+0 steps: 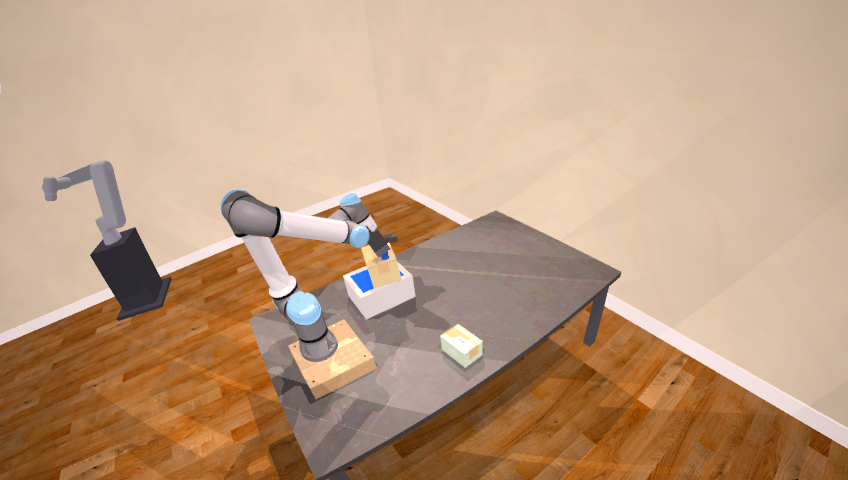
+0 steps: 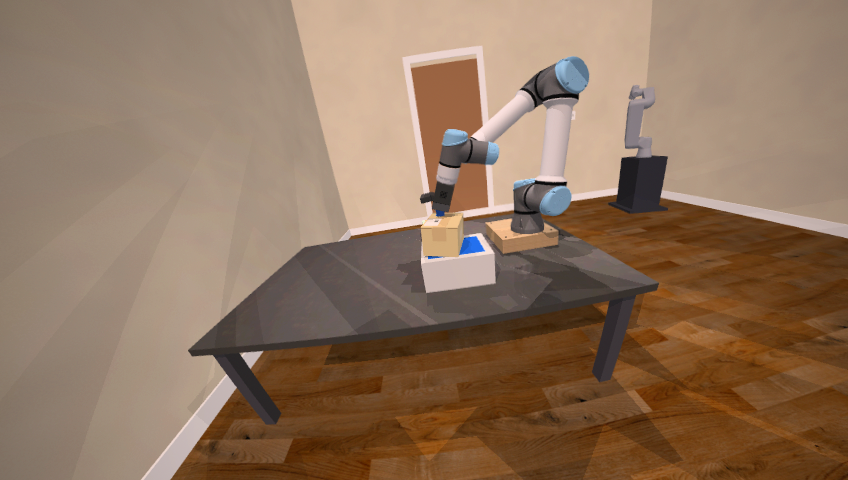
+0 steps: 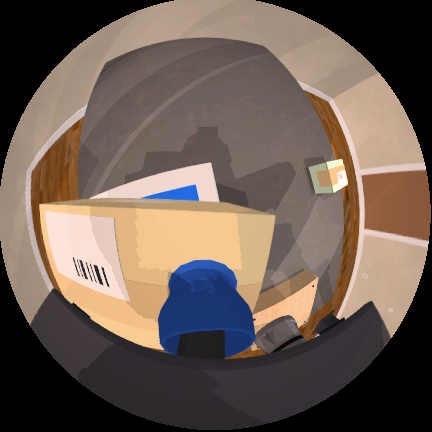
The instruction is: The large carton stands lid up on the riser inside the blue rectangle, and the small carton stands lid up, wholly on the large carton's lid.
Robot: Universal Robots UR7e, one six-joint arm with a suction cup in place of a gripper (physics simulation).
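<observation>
The large tan carton [image 1: 384, 270] [image 2: 441, 235] [image 3: 181, 238] hangs from my suction cup [image 1: 385, 254] [image 2: 439, 210] [image 3: 201, 270], which presses on its lid beside the barcode label. The carton is slightly tilted, low over the far left part of the white riser [image 1: 385, 301] [image 2: 459, 273] [image 3: 193, 173]. It covers part of the blue rectangle [image 1: 361, 280] [image 2: 473, 245] [image 3: 177, 193]; I cannot tell whether it touches the riser. The small pale green carton [image 1: 461, 344] [image 3: 328, 176] stands lid up on the grey table [image 1: 522, 280] [image 2: 331, 298] [image 3: 201, 100], apart from the riser towards the front edge.
The arm's wooden base block [image 1: 340, 370] [image 2: 525, 238] sits on the table close to the riser. A second grey arm on a black pedestal [image 1: 128, 274] [image 2: 640, 182] stands on the floor away from the table. A brown door [image 2: 454, 119] is behind.
</observation>
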